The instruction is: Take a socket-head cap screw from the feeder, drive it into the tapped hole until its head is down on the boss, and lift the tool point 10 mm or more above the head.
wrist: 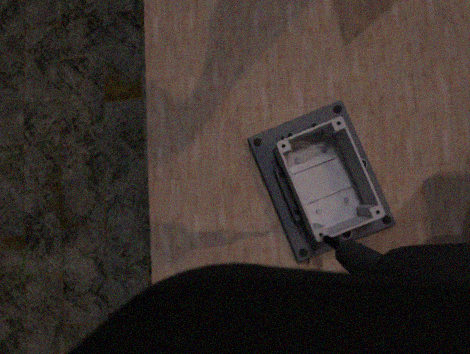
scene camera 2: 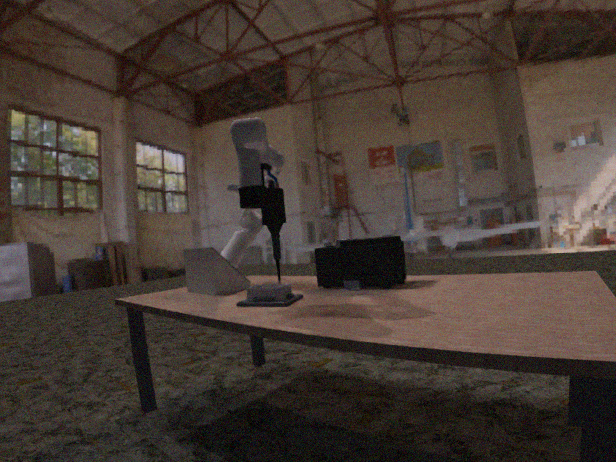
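Note:
My screwdriver (scene camera 2: 279, 280) (wrist: 327, 238) points straight down. Its thin dark tip is at the near corner boss (wrist: 321, 234) of the open grey housing (scene camera 2: 270, 291) (wrist: 372, 182), at or very slightly above the rim. The tip covers part of that corner. Whether a screw is on the tip, or in the hole under it, is too dark and small to tell. The housing is fixed on a dark grey plate (scene camera 2: 245, 303) (wrist: 267, 165). Its other corner bosses show small dark holes. The black feeder (scene camera 2: 362, 262) stands to the right of the housing in the scene view.
A grey wedge-shaped block (scene camera 2: 210, 272) stands on the table (scene camera 2: 450, 315) (wrist: 200, 200) to the left of and behind the housing. A small grey piece (scene camera 2: 352, 284) sits at the feeder's front foot. The table's edge runs down the left part of the wrist view.

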